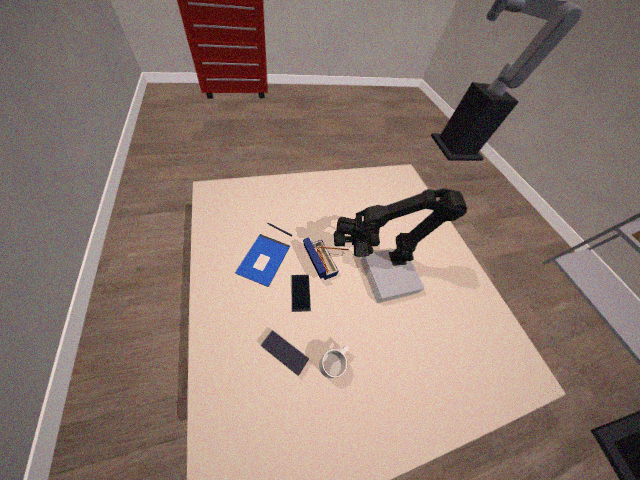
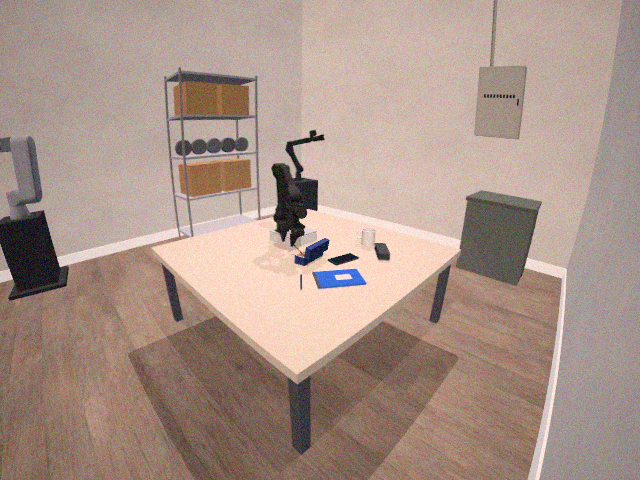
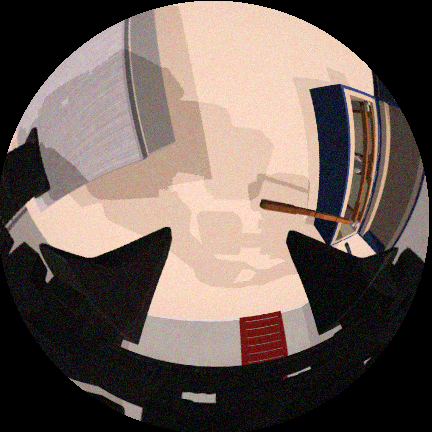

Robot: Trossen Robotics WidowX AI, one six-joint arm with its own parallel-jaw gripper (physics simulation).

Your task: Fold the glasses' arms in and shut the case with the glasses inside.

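Seen in the pictures: gripper, fingertip midpoint: (image 1: 350, 244) (image 2: 287, 244) (image 3: 232, 235); arm's base, link origin: (image 1: 397, 258) (image 3: 33, 166).
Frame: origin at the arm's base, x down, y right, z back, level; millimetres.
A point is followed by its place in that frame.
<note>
The blue case (image 1: 324, 274) @[x -9, y -42, z -337 mm] (image 2: 301, 260) @[x 33, y 126, z -353 mm] (image 3: 331, 160) @[x 38, y 43, z -286 mm] stands open on the table, its lid (image 1: 313, 257) @[x -36, y 24, z -374 mm] (image 2: 316, 250) @[x -13, y 62, z -387 mm] (image 3: 407, 170) raised on the far side from the arm. The brown glasses (image 1: 323, 257) @[x 19, y 49, z -325 mm] (image 3: 369, 160) @[x 19, y 28, z -326 mm] lie in its base. One glasses arm (image 1: 338, 249) @[x -54, y 53, z -264 mm] (image 2: 298, 250) (image 3: 300, 211) sticks out over the case's near wall toward the gripper. Another brown bar lies along the frame inside; whether it is the second arm, folded, I cannot tell surely. My gripper (image 1: 352, 244) @[x 6, y 93, z -189 mm] (image 2: 288, 244) @[x 6, y 93, z -189 mm] (image 3: 232, 235) @[x 6, y 93, z -189 mm] is open and empty, above the table beside the case, on the side of the protruding arm.
A grey block (image 1: 393, 281) @[x 1, y -101, z -56 mm] (image 2: 309, 237) @[x 26, y -101, z -135 mm] (image 3: 90, 125) @[x -2, y 8, z -117 mm] lies by the robot's base. A black phone (image 1: 300, 292) @[x 51, y -82, z -434 mm] (image 2: 343, 258) @[x 51, y -77, z -435 mm], blue folder (image 1: 273, 258) @[x 51, y 82, z -529 mm] (image 2: 325, 279) @[x 51, y 145, z -546 mm], pen (image 1: 279, 229) @[x 52, y 232, z -492 mm] (image 2: 301, 281) @[x 51, y 237, z -496 mm], dark oblong box (image 1: 284, 352) @[x 24, y -293, z -517 mm] (image 2: 382, 251) @[x 24, y -253, z -545 mm] and white mug (image 1: 333, 363) @[x 51, y -350, z -354 mm] (image 2: 368, 237) @[x 5, y -322, z -390 mm] are on the table.
</note>
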